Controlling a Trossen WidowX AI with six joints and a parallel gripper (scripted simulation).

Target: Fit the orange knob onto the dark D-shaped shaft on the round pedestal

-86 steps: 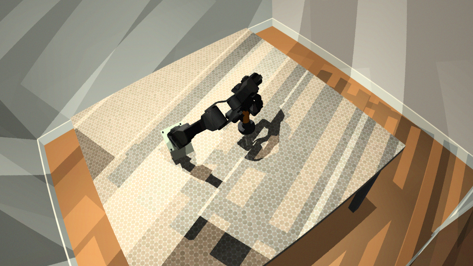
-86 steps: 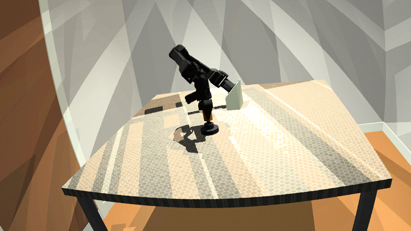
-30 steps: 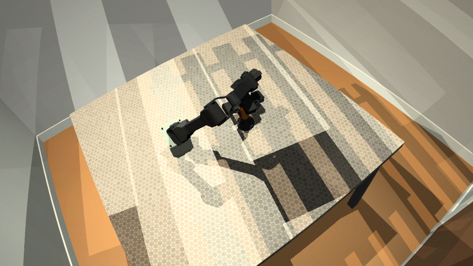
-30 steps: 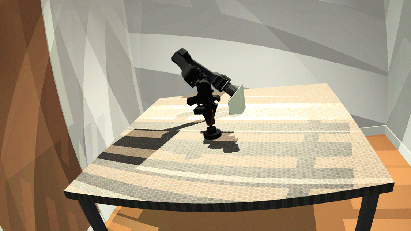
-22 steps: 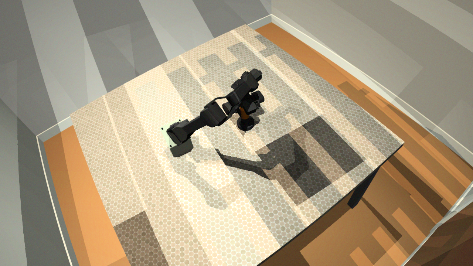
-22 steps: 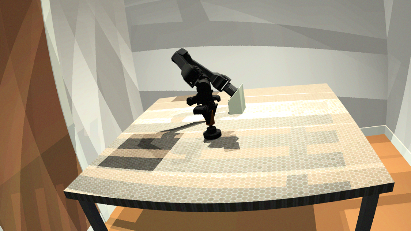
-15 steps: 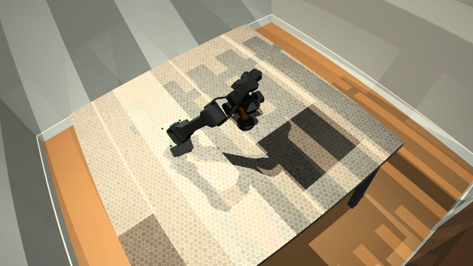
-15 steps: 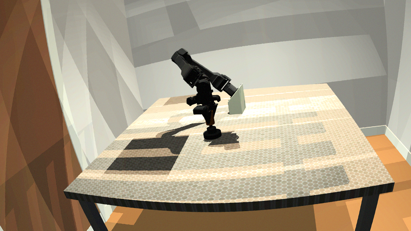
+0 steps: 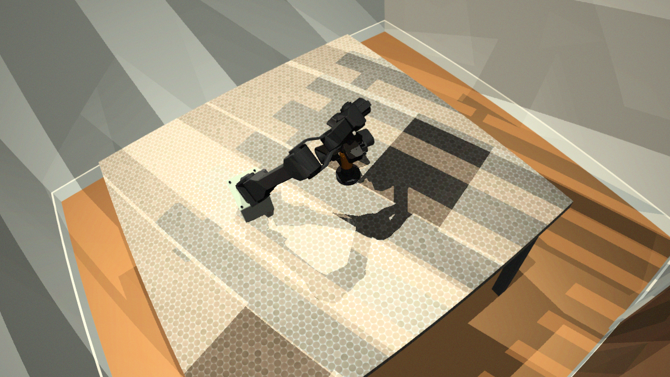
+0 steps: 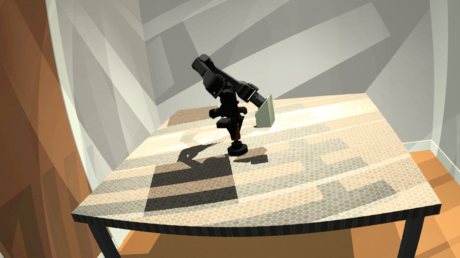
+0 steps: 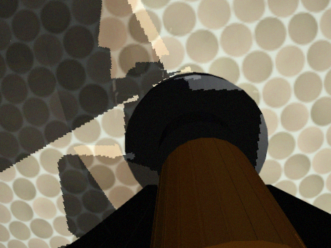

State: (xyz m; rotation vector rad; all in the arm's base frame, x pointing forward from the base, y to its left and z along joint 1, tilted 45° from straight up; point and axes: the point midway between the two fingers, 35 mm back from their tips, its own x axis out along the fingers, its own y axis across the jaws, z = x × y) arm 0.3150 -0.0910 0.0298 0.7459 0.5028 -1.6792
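Now: the orange knob 2 cm above my gripper tip. Round my gripper tip: dark round pedestal: 4 cm below.
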